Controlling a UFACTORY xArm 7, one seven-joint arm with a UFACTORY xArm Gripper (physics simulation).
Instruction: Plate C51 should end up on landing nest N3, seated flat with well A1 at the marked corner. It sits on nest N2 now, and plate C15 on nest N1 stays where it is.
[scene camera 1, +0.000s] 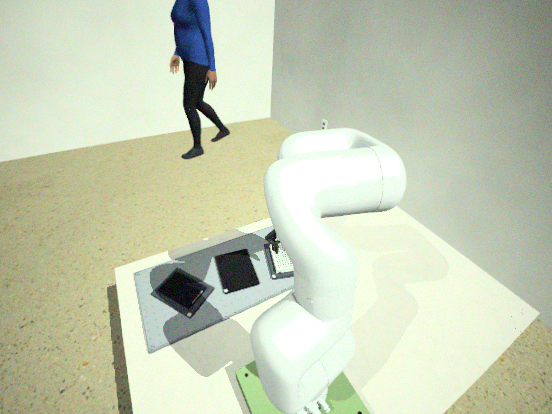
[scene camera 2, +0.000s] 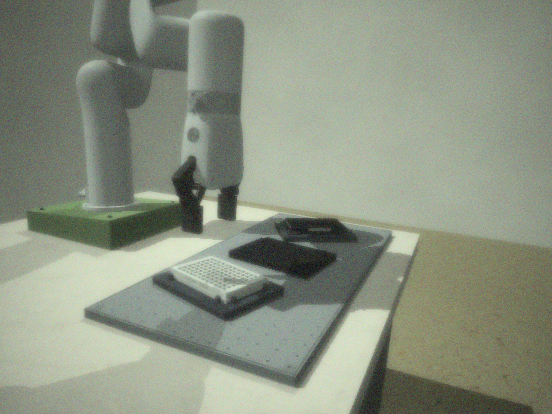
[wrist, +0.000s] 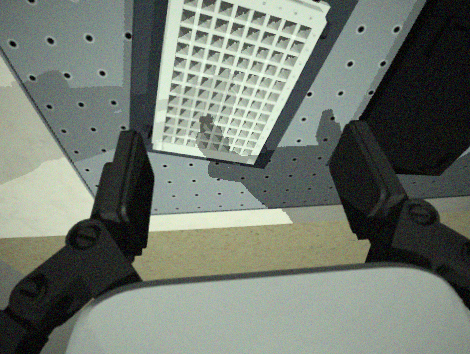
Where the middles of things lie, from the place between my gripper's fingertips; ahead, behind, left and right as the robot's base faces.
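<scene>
My hand is at present 10 mm to the left of the black nest (scene camera 2: 165, 280), 20 mm short of it and 80 mm above it.
</scene>
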